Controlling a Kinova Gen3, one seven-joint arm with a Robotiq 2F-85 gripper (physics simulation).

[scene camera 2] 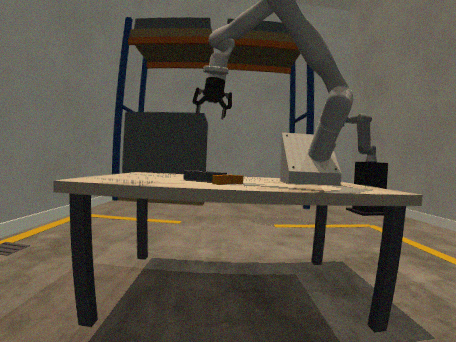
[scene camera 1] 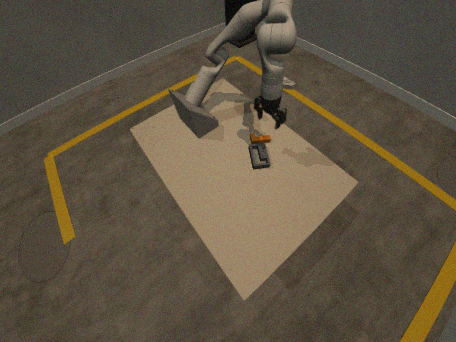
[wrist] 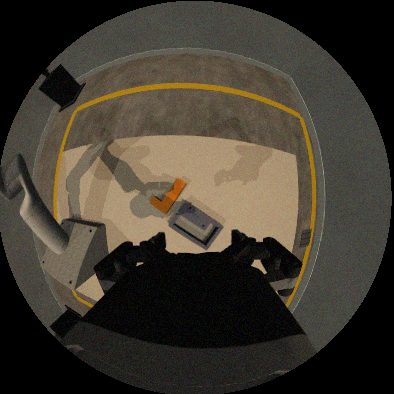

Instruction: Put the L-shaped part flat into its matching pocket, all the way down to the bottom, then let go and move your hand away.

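Seen in the pictures: gripper, fingertip midpoint: [scene camera 2: 210,117] [scene camera 1: 268,123] [wrist: 197,238]; arm's base at its link origin: [scene camera 2: 317,154] [scene camera 1: 192,102] [wrist: 60,242].
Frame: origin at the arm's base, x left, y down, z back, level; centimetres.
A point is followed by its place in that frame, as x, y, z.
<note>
The orange L-shaped part [scene camera 1: 262,139] @(17.1, 10.0, -42.2) [scene camera 2: 228,179] @(17.9, 11.4, -39.7) [wrist: 172,197] @(16.5, 10.0, -41.4) lies flat on the table, outside the pocket and close beside one end of the dark grey pocket block [scene camera 1: 252,159] @(3.3, 9.7, -48.1) [scene camera 2: 200,175] @(12.7, 10.7, -49.8) [wrist: 188,236] @(5.2, 9.4, -46.1). The block's pocket shows a pale floor around a raised dark inner piece in scene camera 1; scene camera 2 does not show inside it. My gripper [scene camera 1: 269,121] @(11.1, -11.3, -47.2) [scene camera 2: 210,114] @(11.1, -11.3, -47.2) [wrist: 197,238] @(11.1, -11.3, -47.2) is open and empty, with its fingers pointing down. It hangs well above the table, higher than the part and the block, touching neither.
The pale table top [scene camera 1: 225,225] @(-29.3, 13.0, -64.1) [scene camera 2: 150,189] @(37.5, 13.9, -62.2) carries the arm's wedge-shaped base [scene camera 1: 192,117] @(-8.7, -4.2, -14.4) [scene camera 2: 312,177] @(6.7, 10.0, -4.8) [wrist: 75,250] @(-0.5, -0.2, -10.0) at one side. Behind the table stand a blue-posted shelf rack [scene camera 2: 119,100], a large grey box [scene camera 2: 165,142] and a black pedestal [scene camera 2: 371,185] with a small arm.
</note>
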